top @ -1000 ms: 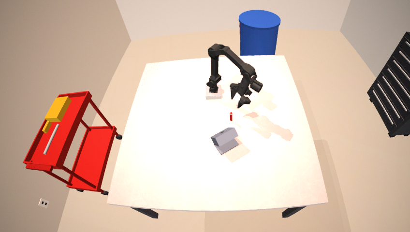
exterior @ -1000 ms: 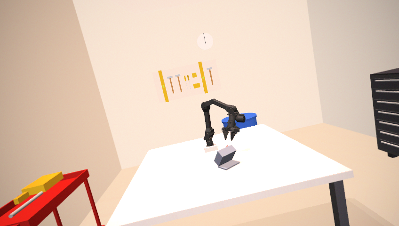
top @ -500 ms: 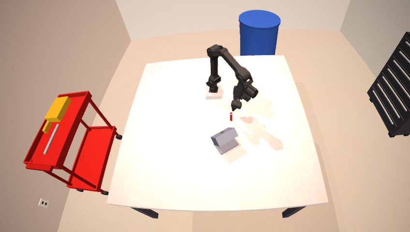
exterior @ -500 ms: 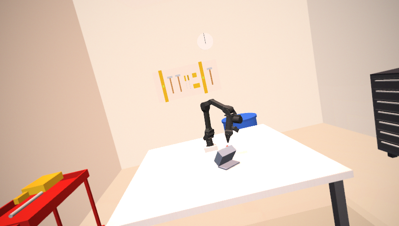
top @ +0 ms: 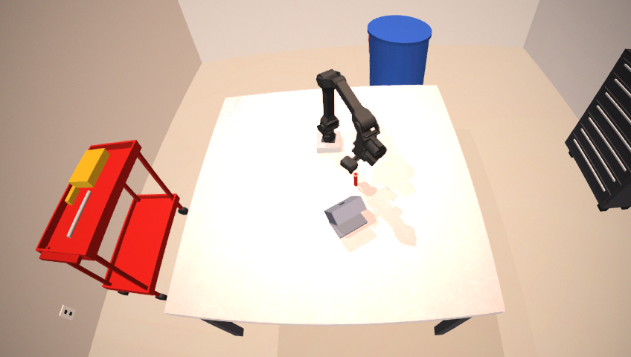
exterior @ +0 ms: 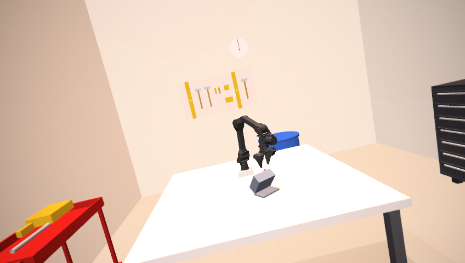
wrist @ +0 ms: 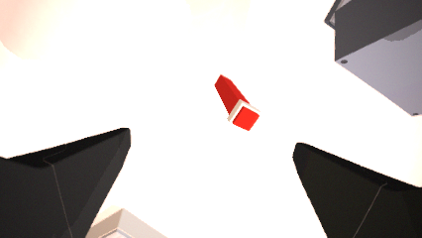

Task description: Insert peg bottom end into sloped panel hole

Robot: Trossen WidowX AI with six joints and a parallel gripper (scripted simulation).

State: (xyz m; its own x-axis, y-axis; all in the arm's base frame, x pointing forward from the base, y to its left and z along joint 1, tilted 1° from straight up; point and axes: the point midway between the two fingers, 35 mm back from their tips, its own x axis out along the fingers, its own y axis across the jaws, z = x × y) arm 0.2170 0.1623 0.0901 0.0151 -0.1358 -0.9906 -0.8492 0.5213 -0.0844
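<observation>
The red square peg is 4 cm below my gripper tip, 2 cm ahead of it and 1 cm to the right of it. Also, from my gripper tip: sloped panel 19 cm ahead, 3 cm to the right, 3 cm below.
</observation>
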